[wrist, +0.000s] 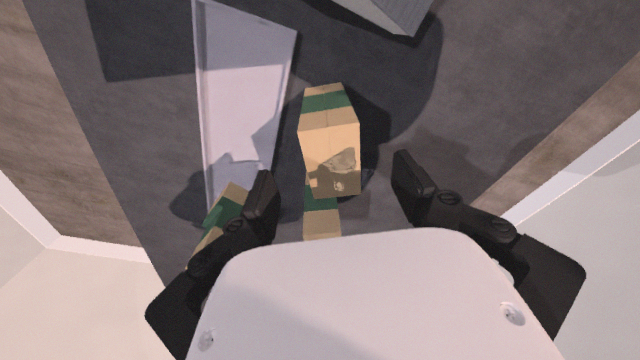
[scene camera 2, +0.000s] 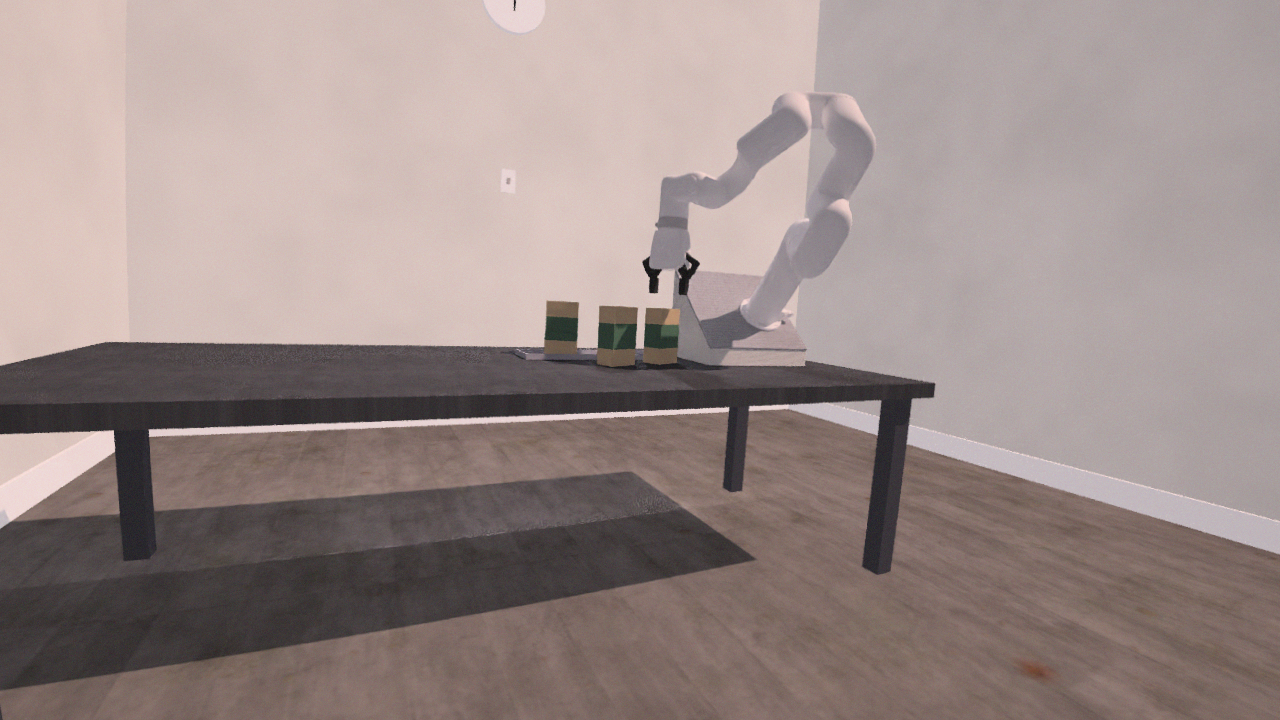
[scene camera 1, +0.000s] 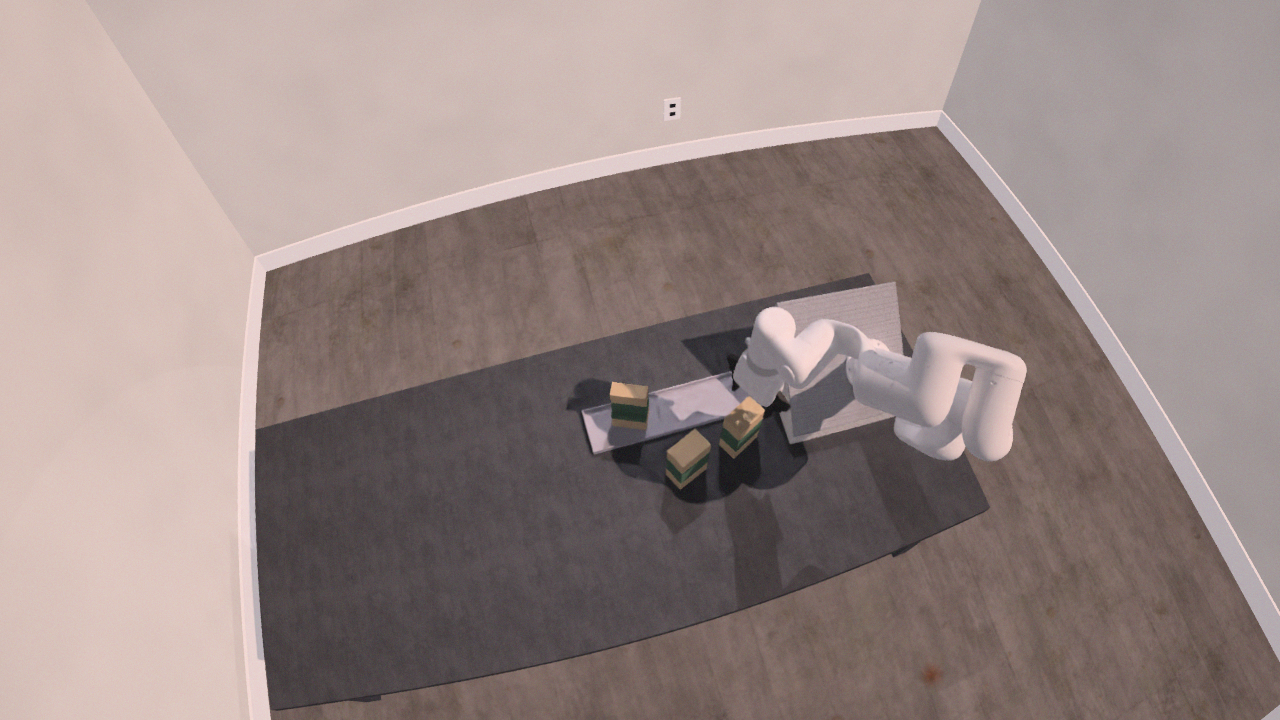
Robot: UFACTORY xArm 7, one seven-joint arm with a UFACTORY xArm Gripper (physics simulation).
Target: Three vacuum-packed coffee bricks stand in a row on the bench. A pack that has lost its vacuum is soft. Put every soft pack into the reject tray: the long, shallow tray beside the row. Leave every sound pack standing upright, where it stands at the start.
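Places are measured from the arm's base along level axes (x ahead, y left, z up), in centimetres.
Where they show: gripper, fingertip midpoint: (wrist: pixel 332 176) (scene camera 2: pixel 667 294) (scene camera 1: pixel 752 400); arm's base, link origin: (scene camera 2: pixel 759 315).
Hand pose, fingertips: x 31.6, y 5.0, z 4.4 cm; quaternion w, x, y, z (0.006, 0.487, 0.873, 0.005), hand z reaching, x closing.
Things, the pixels of their top centre, and the offset from my fingertips. Level surfaces: height alone.
- tan pack with a green band, top centre: (wrist: pixel 203 263) (scene camera 1: pixel 629 390) (scene camera 2: pixel 563 301) dz -3.4, dx +25.1, dy -9.7 cm
- shallow reject tray, top centre: (wrist: pixel 237 164) (scene camera 1: pixel 672 408) (scene camera 2: pixel 597 352) dz -16.4, dx +15.1, dy -9.8 cm
- middle pack, top centre: (wrist: pixel 324 249) (scene camera 1: pixel 689 447) (scene camera 2: pixel 618 306) dz -3.7, dx +15.2, dy +6.2 cm
- right pack, top centre: (wrist: pixel 333 167) (scene camera 1: pixel 745 414) (scene camera 2: pixel 663 308) dz -3.7, dx +1.5, dy +1.2 cm
- dark bench, surface height: dz -17.8 cm
One tan pack with a green band (scene camera 1: pixel 629 406) (scene camera 2: pixel 561 327) (wrist: pixel 222 207) stands upright in the left end of the shallow reject tray (scene camera 1: pixel 669 417) (scene camera 2: pixel 529 355) (wrist: pixel 235 100); a finger partly hides it in the wrist view. The middle pack (scene camera 1: pixel 688 460) (scene camera 2: pixel 617 335) (wrist: pixel 321 222) stands upright on the bench, partly hidden in the wrist view. The right pack (scene camera 1: pixel 742 428) (scene camera 2: pixel 661 335) (wrist: pixel 330 145) stands upright on the bench near the tray's right end. My gripper (scene camera 2: pixel 668 288) (wrist: pixel 332 176) is open and empty, above the right pack's top. Softness cannot be told by sight.
The arm stands on a pale block with a sloping top (scene camera 1: pixel 845 313) (scene camera 2: pixel 742 356) (wrist: pixel 387 12), right of the tray and the right pack. The dark bench (scene camera 1: pixel 447 537) (scene camera 2: pixel 268 380) reaches far to the left of the tray. The middle and right packs stand close together.
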